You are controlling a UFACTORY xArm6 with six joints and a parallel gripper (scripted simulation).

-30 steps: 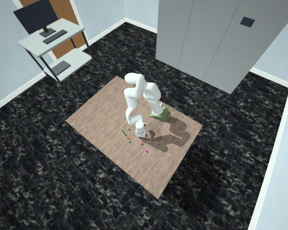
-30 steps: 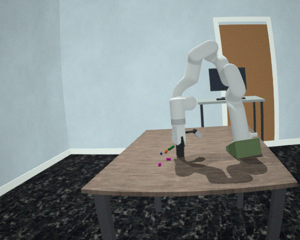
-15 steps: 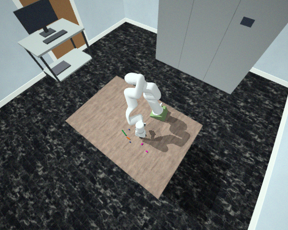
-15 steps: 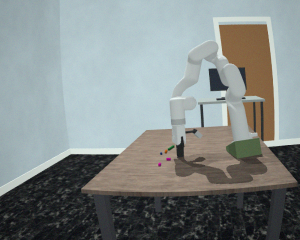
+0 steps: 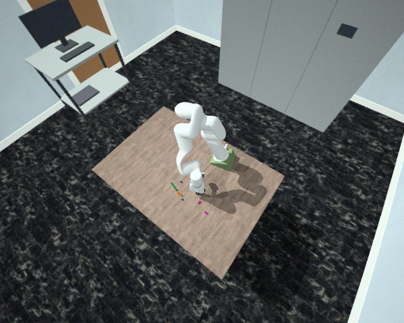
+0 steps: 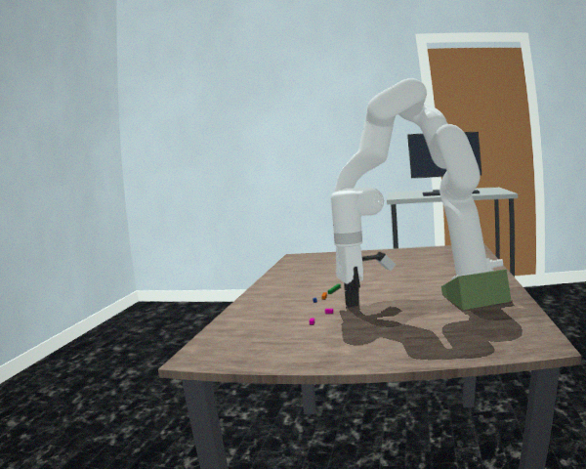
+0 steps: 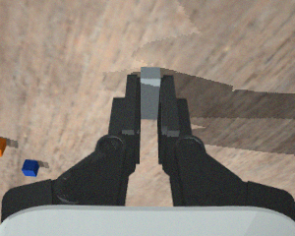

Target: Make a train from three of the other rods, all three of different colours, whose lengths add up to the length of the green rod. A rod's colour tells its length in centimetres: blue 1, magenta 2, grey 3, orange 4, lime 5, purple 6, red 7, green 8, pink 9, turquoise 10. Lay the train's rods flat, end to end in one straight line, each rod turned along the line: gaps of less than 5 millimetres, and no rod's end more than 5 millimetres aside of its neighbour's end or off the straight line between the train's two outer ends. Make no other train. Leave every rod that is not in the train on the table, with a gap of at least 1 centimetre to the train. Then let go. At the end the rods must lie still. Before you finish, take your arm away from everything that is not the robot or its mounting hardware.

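The grey rod lies 2 cm below my hand. Round my hand: green rod 5 cm ahead, 18 cm to the right, 2 cm below; then orange rod 8 cm ahead, 11 cm to the right, 2 cm below.
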